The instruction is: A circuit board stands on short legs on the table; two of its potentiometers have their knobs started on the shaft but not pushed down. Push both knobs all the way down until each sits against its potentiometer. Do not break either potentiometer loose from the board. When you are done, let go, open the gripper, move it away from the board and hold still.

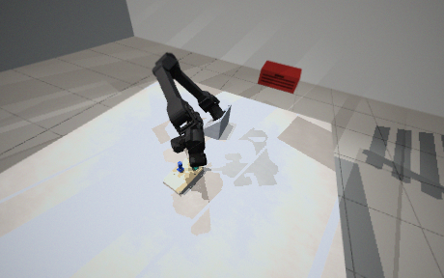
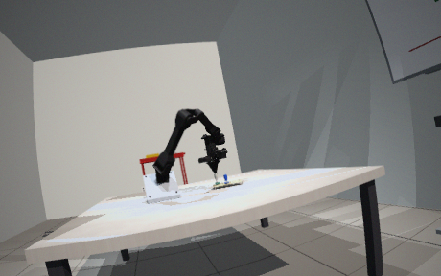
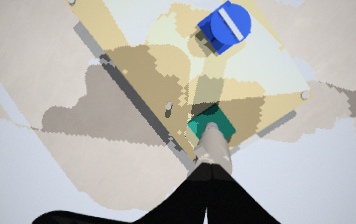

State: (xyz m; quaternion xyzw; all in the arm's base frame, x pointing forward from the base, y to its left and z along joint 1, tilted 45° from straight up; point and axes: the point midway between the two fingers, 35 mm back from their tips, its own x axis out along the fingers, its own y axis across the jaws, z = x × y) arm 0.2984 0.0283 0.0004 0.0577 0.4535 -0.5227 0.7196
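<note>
My gripper tip is 2 cm above the grey knob. From my gripper tip the other things lie so: blue knob: 5 cm to the right, 4 cm ahead, 3 cm below.
</note>
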